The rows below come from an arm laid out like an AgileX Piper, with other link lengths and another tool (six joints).
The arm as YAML. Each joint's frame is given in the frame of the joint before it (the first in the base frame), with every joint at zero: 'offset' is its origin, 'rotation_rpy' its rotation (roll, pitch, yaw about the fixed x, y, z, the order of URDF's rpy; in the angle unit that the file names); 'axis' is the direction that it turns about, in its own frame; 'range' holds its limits. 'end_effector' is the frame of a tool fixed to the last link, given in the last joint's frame.
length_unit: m
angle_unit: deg
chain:
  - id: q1
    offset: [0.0, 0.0, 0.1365]
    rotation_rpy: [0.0, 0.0, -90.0]
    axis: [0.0, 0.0, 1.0]
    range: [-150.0, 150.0]
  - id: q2
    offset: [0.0, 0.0, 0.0]
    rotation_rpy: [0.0, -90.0, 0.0]
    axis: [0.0, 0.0, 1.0]
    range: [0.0, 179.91]
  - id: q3
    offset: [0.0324, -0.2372, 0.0]
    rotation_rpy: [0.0, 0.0, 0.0]
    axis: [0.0, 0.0, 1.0]
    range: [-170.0, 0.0]
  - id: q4
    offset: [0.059, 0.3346, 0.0]
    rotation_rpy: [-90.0, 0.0, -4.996]
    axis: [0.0, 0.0, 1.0]
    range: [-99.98, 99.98]
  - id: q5
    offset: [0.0, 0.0, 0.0]
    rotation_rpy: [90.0, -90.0, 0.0]
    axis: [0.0, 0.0, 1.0]
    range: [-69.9, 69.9]
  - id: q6
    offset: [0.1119, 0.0, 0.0]
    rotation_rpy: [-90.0, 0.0, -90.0]
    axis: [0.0, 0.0, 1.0]
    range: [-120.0, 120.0]
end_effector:
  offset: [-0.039, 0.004, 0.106]
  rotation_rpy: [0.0, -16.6, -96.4]
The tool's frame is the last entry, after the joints.
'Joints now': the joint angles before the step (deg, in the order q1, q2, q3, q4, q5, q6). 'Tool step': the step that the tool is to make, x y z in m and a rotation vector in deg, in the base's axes. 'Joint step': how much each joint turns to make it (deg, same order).
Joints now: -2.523 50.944 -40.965 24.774 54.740 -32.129
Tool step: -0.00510 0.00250 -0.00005 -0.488 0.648 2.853
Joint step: -0.001 -0.001 -0.234 0.722 1.969 -2.625
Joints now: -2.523 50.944 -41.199 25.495 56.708 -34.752
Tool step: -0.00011 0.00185 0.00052 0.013 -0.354 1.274
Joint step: -0.001 0.001 -0.001 0.772 0.238 -1.552
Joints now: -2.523 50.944 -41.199 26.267 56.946 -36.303
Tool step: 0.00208 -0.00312 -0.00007 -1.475 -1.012 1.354
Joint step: 0.001 0.000 0.000 -0.501 -0.427 -1.886
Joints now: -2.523 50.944 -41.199 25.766 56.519 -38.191
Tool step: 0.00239 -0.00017 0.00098 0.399 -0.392 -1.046
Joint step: 0.001 -0.001 0.000 0.000 -0.775 0.899
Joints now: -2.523 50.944 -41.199 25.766 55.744 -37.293
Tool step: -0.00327 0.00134 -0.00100 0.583 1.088 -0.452
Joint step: 0.001 0.000 -0.001 0.000 0.826 1.024
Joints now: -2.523 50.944 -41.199 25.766 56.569 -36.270
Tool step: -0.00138 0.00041 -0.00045 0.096 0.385 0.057
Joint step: 0.000 0.001 -0.001 0.001 0.378 0.133
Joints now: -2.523 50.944 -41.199 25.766 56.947 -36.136
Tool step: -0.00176 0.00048 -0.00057 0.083 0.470 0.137
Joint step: 0.001 0.001 -0.001 0.000 0.487 0.093
